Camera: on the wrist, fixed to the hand. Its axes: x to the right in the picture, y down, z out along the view.
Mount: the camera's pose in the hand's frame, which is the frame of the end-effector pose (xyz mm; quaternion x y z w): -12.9 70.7 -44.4 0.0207 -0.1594 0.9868 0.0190
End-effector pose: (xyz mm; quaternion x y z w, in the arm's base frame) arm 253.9 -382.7 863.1 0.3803 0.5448 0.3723 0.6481
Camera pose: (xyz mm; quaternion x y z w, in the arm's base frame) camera 203.5 -359.7 926.9 -0.6176 0.4605 -0.5747 0.2761
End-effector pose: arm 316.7 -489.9 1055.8 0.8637 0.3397 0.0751 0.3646
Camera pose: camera 327.8 -508.1 1137.6 -0.3712 0.9024 -0.2165 0.0309
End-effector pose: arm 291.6 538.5 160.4 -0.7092 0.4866 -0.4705 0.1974
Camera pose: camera 216.7 526.0 123.4 0.3958 0.6679 0.2888 0.5603
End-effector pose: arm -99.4 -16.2 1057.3 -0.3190 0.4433 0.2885 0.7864
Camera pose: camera -179.9 -7.5 1033.4 -0.4937 -0.2038 -0.8232 0.1925
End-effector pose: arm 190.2 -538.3 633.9 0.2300 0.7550 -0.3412 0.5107
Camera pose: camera 216.9 -458.2 637.0 0.7055 -0.3011 0.4452 0.4620
